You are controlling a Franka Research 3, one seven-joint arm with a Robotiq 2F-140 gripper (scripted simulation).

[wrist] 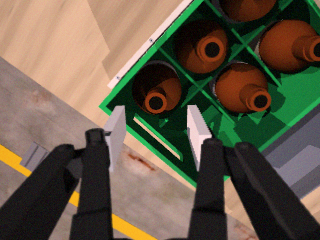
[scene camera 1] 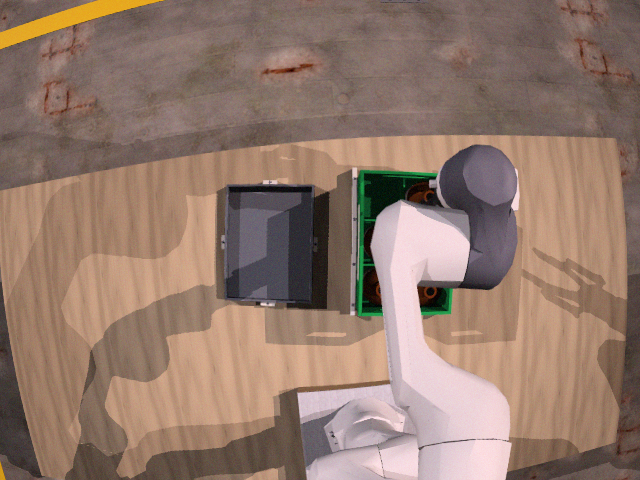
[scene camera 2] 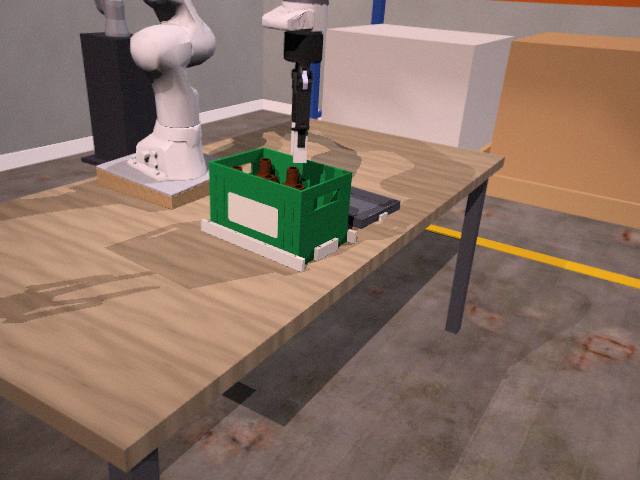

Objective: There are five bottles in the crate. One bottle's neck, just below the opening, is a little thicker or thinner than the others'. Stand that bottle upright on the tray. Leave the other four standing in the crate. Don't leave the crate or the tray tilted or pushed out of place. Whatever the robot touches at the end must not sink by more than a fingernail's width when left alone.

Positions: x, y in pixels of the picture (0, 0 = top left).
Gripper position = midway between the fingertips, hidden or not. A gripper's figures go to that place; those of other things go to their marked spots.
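A green crate (scene camera 2: 297, 221) and a dark grey tray (scene camera 2: 365, 207) sit with their marked spots 42 cm apart. The crate is 122 cm from the lens, while the gripper (scene camera 2: 298, 157) is 124 cm from the lens. The tray is 160 cm from the lens.
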